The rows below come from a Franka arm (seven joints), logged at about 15 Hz.
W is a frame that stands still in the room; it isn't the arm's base.
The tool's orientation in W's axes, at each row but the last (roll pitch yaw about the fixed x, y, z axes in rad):
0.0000, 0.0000, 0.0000
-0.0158, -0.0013, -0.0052
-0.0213, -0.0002, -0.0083
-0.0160, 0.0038, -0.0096
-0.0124, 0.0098, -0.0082
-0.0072, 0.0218, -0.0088
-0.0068, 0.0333, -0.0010
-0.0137, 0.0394, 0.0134
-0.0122, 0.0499, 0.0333
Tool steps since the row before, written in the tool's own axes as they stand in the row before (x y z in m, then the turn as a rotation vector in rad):
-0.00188, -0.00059, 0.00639, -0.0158, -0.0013, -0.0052
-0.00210, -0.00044, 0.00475, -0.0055, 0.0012, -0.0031
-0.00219, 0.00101, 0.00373, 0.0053, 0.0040, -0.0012
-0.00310, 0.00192, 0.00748, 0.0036, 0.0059, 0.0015
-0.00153, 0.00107, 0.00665, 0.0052, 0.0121, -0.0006
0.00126, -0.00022, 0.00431, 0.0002, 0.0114, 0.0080
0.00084, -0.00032, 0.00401, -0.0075, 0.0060, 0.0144
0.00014, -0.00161, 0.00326, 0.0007, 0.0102, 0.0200
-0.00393, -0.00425, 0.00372, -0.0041, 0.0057, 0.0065
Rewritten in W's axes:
-0.00188, -0.00059, 0.00639, -0.0158, -0.0013, -0.0052
-0.00211, -0.00035, 0.00475, -0.0055, 0.0012, -0.0031
-0.00218, 0.00111, 0.00371, 0.0053, 0.0039, -0.0013
-0.00305, 0.00207, 0.00746, 0.0037, 0.0059, 0.0014
-0.00146, 0.00116, 0.00665, 0.0053, 0.0120, -0.0008
0.00135, -0.00020, 0.00428, 0.0005, 0.0115, 0.0079
0.00097, -0.00029, 0.00398, -0.0070, 0.0061, 0.0146
0.00029, -0.00156, 0.00327, 0.0013, 0.0105, 0.0198
-0.00359, -0.00433, 0.00396, -0.0040, 0.0057, 0.0066

